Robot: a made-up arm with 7 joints. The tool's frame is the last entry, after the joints.
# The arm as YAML. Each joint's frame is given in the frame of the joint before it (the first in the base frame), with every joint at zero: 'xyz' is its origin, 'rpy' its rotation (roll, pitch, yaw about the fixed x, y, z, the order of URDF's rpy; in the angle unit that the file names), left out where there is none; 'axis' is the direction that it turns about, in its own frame. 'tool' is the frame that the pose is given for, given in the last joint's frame.
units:
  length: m
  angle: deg
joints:
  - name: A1
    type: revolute
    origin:
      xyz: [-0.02, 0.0, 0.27]
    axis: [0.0, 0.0, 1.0]
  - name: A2
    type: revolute
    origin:
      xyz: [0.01, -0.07, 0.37]
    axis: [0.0, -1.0, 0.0]
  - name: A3
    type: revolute
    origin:
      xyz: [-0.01, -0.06, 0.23]
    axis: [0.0, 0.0, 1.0]
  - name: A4
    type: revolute
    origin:
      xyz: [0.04, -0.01, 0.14]
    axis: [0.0, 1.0, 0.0]
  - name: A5
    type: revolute
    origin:
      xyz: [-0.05, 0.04, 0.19]
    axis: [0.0, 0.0, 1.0]
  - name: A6
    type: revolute
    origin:
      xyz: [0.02, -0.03, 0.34]
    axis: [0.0, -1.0, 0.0]
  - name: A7
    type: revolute
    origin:
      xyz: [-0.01, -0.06, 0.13]
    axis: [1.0, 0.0, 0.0]
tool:
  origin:
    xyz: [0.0, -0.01, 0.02]
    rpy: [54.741, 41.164, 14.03]
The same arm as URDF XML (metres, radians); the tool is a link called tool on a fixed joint. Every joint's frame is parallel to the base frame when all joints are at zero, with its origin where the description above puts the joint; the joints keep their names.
<robot name="arm">
<joint name="tool_joint" type="fixed"><parent link="link7"/><child link="tool"/><origin xyz="0 -0.01 0.02" rpy="0.9554 0.7184 0.2449"/></joint>
<joint name="A7" type="continuous"><parent link="link6"/><child link="link7"/><origin xyz="-0.01 -0.06 0.13"/><axis xyz="1 0 0"/></joint>
<joint name="A6" type="continuous"><parent link="link5"/><child link="link6"/><origin xyz="0.02 -0.03 0.34"/><axis xyz="0 -1 0"/></joint>
<joint name="A5" type="continuous"><parent link="link4"/><child link="link5"/><origin xyz="-0.05 0.04 0.19"/><axis xyz="0 0 1"/></joint>
<joint name="A4" type="continuous"><parent link="link3"/><child link="link4"/><origin xyz="0.04 -0.01 0.14"/><axis xyz="0 1 0"/></joint>
<joint name="A3" type="continuous"><parent link="link2"/><child link="link3"/><origin xyz="-0.01 -0.06 0.23"/><axis xyz="0 0 1"/></joint>
<joint name="A2" type="continuous"><parent link="link1"/><child link="link2"/><origin xyz="0.01 -0.07 0.37"/><axis xyz="0 -1 0"/></joint>
<joint name="A1" type="continuous"><parent link="base_link"/><child link="link1"/><origin xyz="-0.02 0 0.27"/><axis xyz="0 0 1"/></joint>
<link name="base_link"/>
<link name="link1"/>
<link name="link2"/>
<link name="link3"/>
<link name="link4"/>
<link name="link5"/>
<link name="link6"/>
<link name="link7"/>
<link name="tool"/>
</robot>

